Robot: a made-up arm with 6 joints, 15 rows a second.
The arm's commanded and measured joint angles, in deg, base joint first. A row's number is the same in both.
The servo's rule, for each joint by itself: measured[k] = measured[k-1] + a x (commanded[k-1-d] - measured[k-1]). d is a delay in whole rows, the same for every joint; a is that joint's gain. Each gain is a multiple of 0.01, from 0.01 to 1. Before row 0 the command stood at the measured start. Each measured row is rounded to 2 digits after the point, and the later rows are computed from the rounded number. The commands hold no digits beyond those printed.
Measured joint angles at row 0:
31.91, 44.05, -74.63, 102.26, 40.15, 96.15
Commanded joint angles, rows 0 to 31:
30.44, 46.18, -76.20, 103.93, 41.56, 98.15
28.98, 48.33, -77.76, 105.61, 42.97, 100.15
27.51, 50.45, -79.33, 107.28, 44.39, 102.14
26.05, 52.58, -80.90, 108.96, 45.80, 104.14
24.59, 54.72, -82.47, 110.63, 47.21, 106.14
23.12, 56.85, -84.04, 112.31, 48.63, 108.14
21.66, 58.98, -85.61, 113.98, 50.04, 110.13
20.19, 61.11, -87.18, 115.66, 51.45, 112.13
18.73, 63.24, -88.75, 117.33, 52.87, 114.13
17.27, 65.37, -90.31, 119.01, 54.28, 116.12
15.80, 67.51, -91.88, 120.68, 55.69, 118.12
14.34, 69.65, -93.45, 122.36, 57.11, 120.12
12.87, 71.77, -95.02, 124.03, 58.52, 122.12
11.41, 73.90, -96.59, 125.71, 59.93, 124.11
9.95, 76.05, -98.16, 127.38, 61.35, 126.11
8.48, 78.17, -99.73, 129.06, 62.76, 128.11
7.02, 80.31, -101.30, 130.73, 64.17, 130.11
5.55, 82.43, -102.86, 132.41, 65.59, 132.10
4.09, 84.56, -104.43, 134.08, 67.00, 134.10
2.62, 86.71, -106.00, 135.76, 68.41, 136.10
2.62, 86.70, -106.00, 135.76, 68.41, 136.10
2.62, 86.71, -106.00, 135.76, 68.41, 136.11
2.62, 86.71, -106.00, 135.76, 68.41, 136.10
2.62, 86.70, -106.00, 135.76, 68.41, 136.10
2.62, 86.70, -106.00, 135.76, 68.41, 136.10
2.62, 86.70, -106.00, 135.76, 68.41, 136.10
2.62, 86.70, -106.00, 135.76, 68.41, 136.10
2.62, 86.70, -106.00, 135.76, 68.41, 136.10
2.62, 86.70, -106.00, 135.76, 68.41, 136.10
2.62, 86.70, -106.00, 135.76, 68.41, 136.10
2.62, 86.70, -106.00, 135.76, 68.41, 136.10
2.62, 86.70, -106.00, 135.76, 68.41, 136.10
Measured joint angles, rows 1 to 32:
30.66, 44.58, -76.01, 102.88, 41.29, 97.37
29.23, 45.52, -77.55, 103.89, 42.65, 99.07
27.77, 46.75, -79.12, 105.14, 44.06, 100.94
26.31, 48.21, -80.69, 106.55, 45.47, 102.89
24.85, 49.84, -82.26, 108.06, 46.88, 104.87
23.38, 51.59, -83.83, 109.63, 48.30, 106.86
21.92, 53.44, -85.40, 111.24, 49.71, 108.85
20.45, 55.36, -86.97, 112.88, 51.12, 110.85
18.99, 57.33, -88.54, 114.53, 52.54, 112.85
17.53, 59.34, -90.10, 116.19, 53.95, 114.84
16.06, 61.38, -91.67, 117.85, 55.36, 116.84
14.60, 63.45, -93.24, 119.52, 56.78, 118.84
13.13, 65.53, -94.81, 121.19, 58.19, 120.84
11.67, 67.62, -96.38, 122.86, 59.60, 122.83
10.21, 69.73, -97.95, 124.53, 61.02, 124.83
8.74, 71.84, -99.52, 126.21, 62.43, 126.83
7.28, 73.96, -101.09, 127.88, 63.84, 128.83
5.81, 76.08, -102.65, 129.56, 65.26, 130.82
4.35, 78.20, -104.22, 131.23, 66.67, 132.82
2.88, 80.33, -105.79, 132.91, 68.08, 134.82
2.66, 81.92, -105.97, 133.96, 68.35, 135.60
2.63, 83.12, -106.00, 134.63, 68.40, 135.91
2.62, 84.02, -106.00, 135.05, 68.41, 136.03
2.62, 84.69, -106.00, 135.31, 68.41, 136.07
2.62, 85.19, -106.00, 135.48, 68.41, 136.09
2.62, 85.57, -106.00, 135.58, 68.41, 136.10
2.62, 85.85, -106.00, 135.65, 68.41, 136.10
2.62, 86.06, -106.00, 135.69, 68.41, 136.10
2.62, 86.22, -106.00, 135.72, 68.41, 136.10
2.62, 86.34, -106.00, 135.73, 68.41, 136.10
2.62, 86.43, -106.00, 135.74, 68.41, 136.10
2.62, 86.50, -106.00, 135.75, 68.41, 136.10
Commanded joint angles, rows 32 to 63:
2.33, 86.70, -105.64, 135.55, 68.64, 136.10
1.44, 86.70, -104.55, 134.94, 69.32, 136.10
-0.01, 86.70, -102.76, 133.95, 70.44, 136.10
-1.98, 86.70, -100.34, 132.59, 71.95, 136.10
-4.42, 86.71, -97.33, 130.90, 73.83, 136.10
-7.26, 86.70, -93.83, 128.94, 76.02, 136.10
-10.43, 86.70, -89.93, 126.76, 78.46, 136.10
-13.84, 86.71, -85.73, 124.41, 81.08, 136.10
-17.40, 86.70, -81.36, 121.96, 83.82, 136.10
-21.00, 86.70, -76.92, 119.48, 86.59, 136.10
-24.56, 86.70, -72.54, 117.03, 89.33, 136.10
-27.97, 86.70, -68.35, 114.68, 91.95, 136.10
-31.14, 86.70, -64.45, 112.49, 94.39, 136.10
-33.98, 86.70, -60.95, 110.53, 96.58, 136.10
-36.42, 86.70, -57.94, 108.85, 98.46, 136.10
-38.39, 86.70, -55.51, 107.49, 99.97, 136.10
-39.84, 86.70, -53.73, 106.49, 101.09, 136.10
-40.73, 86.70, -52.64, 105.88, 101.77, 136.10
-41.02, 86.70, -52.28, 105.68, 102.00, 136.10
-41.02, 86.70, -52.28, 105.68, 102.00, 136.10
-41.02, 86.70, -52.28, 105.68, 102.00, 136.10
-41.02, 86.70, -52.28, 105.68, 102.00, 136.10
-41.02, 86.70, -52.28, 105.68, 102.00, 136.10
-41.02, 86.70, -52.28, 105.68, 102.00, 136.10
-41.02, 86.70, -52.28, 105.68, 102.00, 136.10
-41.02, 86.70, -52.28, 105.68, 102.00, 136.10
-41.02, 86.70, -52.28, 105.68, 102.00, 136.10
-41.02, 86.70, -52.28, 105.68, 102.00, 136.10
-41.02, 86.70, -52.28, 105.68, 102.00, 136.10
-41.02, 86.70, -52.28, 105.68, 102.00, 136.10
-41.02, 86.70, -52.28, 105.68, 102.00, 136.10
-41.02, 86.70, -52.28, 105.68, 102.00, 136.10
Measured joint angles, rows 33 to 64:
2.37, 86.55, -105.68, 135.68, 68.60, 136.10
1.58, 86.59, -104.69, 135.41, 69.18, 136.10
0.23, 86.62, -102.99, 134.87, 70.20, 136.10
-1.65, 86.64, -100.66, 134.03, 71.62, 136.10
-4.00, 86.66, -97.73, 132.87, 73.41, 136.10
-6.77, 86.67, -94.30, 131.42, 75.52, 136.10
-9.88, 86.68, -90.45, 129.70, 77.90, 136.10
-13.25, 86.69, -86.30, 127.74, 80.48, 136.10
-16.78, 86.69, -81.95, 125.60, 83.19, 136.10
-20.37, 86.69, -77.52, 123.34, 85.94, 136.10
-23.93, 86.69, -73.14, 121.01, 88.69, 136.10
-27.36, 86.69, -68.92, 118.67, 91.33, 136.10
-30.57, 86.69, -64.99, 116.38, 93.81, 136.10
-33.47, 86.69, -61.43, 114.22, 96.05, 136.10
-35.98, 86.69, -58.36, 112.23, 98.00, 136.10
-38.03, 86.69, -55.85, 110.48, 99.60, 136.10
-39.57, 86.69, -53.98, 109.00, 100.81, 136.10
-40.56, 86.69, -52.80, 107.85, 101.59, 136.10
-40.95, 86.69, -52.34, 107.05, 101.92, 136.10
-41.01, 86.69, -52.29, 106.54, 101.98, 136.10
-41.02, 86.69, -52.28, 106.22, 102.00, 136.10
-41.02, 86.69, -52.28, 106.02, 102.00, 136.10
-41.02, 86.69, -52.28, 105.89, 102.00, 136.10
-41.02, 86.69, -52.28, 105.81, 102.00, 136.10
-41.02, 86.69, -52.28, 105.76, 102.00, 136.10
-41.02, 86.69, -52.28, 105.73, 102.00, 136.10
-41.02, 86.69, -52.28, 105.71, 102.00, 136.10
-41.02, 86.69, -52.28, 105.70, 102.00, 136.10
-41.02, 86.69, -52.28, 105.69, 102.00, 136.10
-41.02, 86.69, -52.28, 105.69, 102.00, 136.10
-41.02, 86.69, -52.28, 105.69, 102.00, 136.10
-41.02, 86.69, -52.28, 105.69, 102.00, 136.10

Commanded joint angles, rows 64 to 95:
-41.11, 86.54, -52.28, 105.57, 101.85, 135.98
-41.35, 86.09, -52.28, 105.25, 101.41, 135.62
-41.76, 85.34, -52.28, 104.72, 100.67, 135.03
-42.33, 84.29, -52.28, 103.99, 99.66, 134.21
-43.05, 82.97, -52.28, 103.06, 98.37, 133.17
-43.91, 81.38, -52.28, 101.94, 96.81, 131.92
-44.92, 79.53, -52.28, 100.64, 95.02, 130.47
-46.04, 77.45, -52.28, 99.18, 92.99, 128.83
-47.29, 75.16, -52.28, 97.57, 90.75, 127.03
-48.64, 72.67, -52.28, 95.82, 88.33, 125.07
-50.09, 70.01, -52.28, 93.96, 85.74, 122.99
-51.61, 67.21, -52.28, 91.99, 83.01, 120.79
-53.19, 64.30, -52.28, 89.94, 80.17, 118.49
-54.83, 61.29, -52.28, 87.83, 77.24, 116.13
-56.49, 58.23, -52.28, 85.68, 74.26, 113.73
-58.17, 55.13, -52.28, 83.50, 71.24, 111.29
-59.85, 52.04, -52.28, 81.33, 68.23, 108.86
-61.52, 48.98, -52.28, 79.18, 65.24, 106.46
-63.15, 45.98, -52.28, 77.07, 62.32, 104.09
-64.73, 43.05, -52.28, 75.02, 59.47, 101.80
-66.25, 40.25, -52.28, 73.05, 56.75, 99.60
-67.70, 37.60, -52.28, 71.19, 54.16, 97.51
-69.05, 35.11, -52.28, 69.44, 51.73, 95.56
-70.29, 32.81, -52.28, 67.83, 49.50, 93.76
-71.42, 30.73, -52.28, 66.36, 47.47, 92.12
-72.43, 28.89, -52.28, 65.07, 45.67, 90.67
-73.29, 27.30, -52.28, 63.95, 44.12, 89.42
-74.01, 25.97, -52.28, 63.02, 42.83, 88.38
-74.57, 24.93, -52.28, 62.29, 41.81, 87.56
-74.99, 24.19, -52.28, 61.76, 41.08, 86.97
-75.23, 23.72, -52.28, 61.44, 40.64, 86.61
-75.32, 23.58, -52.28, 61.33, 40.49, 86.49
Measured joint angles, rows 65 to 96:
-41.10, 86.65, -52.28, 105.65, 101.88, 136.03
-41.31, 86.51, -52.28, 105.50, 101.50, 135.78
-41.69, 86.22, -52.28, 105.21, 100.83, 135.32
-42.23, 85.74, -52.28, 104.76, 99.88, 134.64
-42.93, 85.05, -52.28, 104.13, 98.66, 133.74
-43.76, 84.13, -52.28, 103.32, 97.16, 132.63
-44.75, 82.98, -52.28, 102.33, 95.43, 131.31
-45.85, 81.60, -52.28, 101.16, 93.45, 129.80
-47.07, 79.99, -52.28, 99.83, 91.26, 128.11
-48.40, 78.16, -52.28, 98.35, 88.89, 126.26
-49.84, 76.12, -52.28, 96.73, 86.34, 124.27
-51.34, 73.89, -52.28, 94.98, 83.64, 122.15
-52.91, 71.49, -52.28, 93.12, 80.83, 119.92
-54.54, 68.94, -52.28, 91.16, 77.92, 117.61
-56.20, 66.26, -52.28, 89.13, 74.96, 115.24
-57.87, 63.48, -52.28, 87.05, 71.95, 112.83
-59.55, 60.62, -52.28, 84.93, 68.94, 110.41
-61.22, 57.71, -52.28, 82.80, 65.94, 108.00
-62.86, 54.78, -52.28, 80.68, 63.01, 105.61
-64.45, 51.85, -52.28, 78.59, 60.14, 103.29
-65.98, 48.95, -52.28, 76.54, 57.39, 101.04
-67.44, 46.11, -52.28, 74.56, 54.77, 98.89
-68.81, 43.36, -52.28, 72.67, 52.31, 96.86
-70.07, 40.72, -52.28, 70.88, 50.03, 94.97
-71.22, 38.22, -52.28, 69.21, 47.96, 93.23
-72.25, 35.89, -52.28, 67.68, 46.11, 91.67
-73.13, 33.74, -52.28, 66.30, 44.50, 90.30
-73.88, 31.80, -52.28, 65.09, 43.15, 89.13
-74.47, 30.08, -52.28, 64.05, 42.06, 88.17
-74.91, 28.61, -52.28, 63.20, 41.27, 87.44
-75.18, 27.39, -52.28, 62.55, 40.76, 86.93
-75.30, 26.44, -52.28, 62.10, 40.54, 86.66

